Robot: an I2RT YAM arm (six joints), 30 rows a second.
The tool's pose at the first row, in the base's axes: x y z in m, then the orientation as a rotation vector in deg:
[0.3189, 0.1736, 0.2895, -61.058, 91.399, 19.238]
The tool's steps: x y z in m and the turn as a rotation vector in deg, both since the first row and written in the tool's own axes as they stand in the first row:
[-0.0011, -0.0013, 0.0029, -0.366, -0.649, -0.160]
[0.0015, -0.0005, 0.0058, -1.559, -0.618, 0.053]
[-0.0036, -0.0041, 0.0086, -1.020, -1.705, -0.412]
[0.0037, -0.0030, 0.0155, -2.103, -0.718, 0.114]
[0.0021, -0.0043, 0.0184, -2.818, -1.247, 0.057]
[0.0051, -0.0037, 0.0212, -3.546, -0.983, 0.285]
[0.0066, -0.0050, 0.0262, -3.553, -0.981, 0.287]
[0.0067, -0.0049, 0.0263, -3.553, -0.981, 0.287]
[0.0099, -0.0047, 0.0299, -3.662, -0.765, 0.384]
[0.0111, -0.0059, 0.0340, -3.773, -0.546, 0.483]
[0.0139, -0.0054, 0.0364, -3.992, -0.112, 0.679]
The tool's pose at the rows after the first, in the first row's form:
[0.3217, 0.1754, 0.2899, -61.251, 90.723, 19.748]
[0.3230, 0.1767, 0.2864, -62.006, 90.847, 20.867]
[0.3274, 0.1790, 0.2912, -61.599, 89.622, 20.628]
[0.3312, 0.1812, 0.2821, -62.340, 90.778, 21.408]
[0.3340, 0.1832, 0.2830, -62.752, 90.251, 22.218]
[0.3354, 0.1841, 0.2792, -63.216, 90.594, 22.853]
[0.3396, 0.1863, 0.2766, -63.220, 90.597, 22.859]
[0.3396, 0.1863, 0.2765, -63.220, 90.597, 22.859]
[0.3419, 0.1875, 0.2724, -63.299, 90.842, 22.913]
[0.3454, 0.1892, 0.2703, -63.379, 91.092, 22.968]
[0.3467, 0.1899, 0.2669, -63.537, 91.587, 23.076]

